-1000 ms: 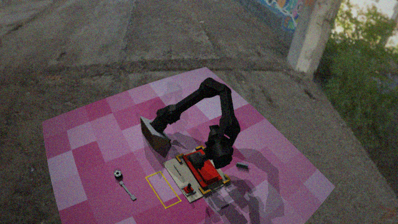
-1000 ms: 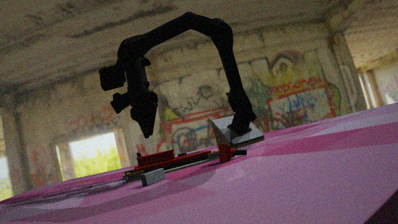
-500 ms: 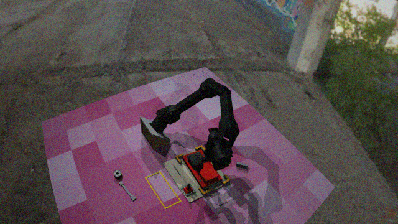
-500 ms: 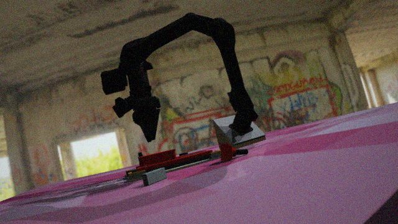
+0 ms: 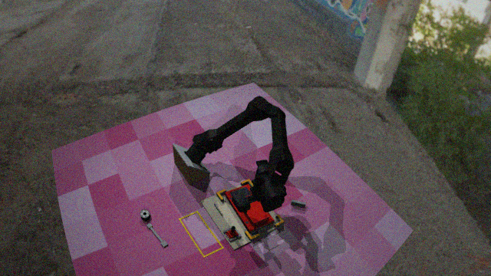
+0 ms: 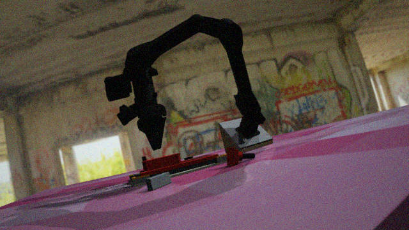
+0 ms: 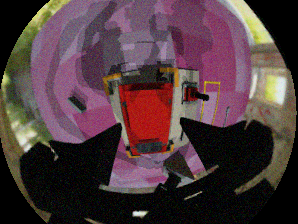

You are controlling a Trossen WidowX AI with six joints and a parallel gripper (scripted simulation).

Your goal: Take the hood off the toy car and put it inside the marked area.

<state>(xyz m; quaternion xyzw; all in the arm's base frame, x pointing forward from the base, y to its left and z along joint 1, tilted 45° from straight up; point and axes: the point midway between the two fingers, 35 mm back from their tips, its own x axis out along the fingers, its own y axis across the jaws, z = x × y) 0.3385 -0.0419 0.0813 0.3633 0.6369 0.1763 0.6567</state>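
The hood is 30 mm below my gripper tip. Round my gripper tip: wheel: 340 mm to the right, 260 mm behind, 60 mm below.
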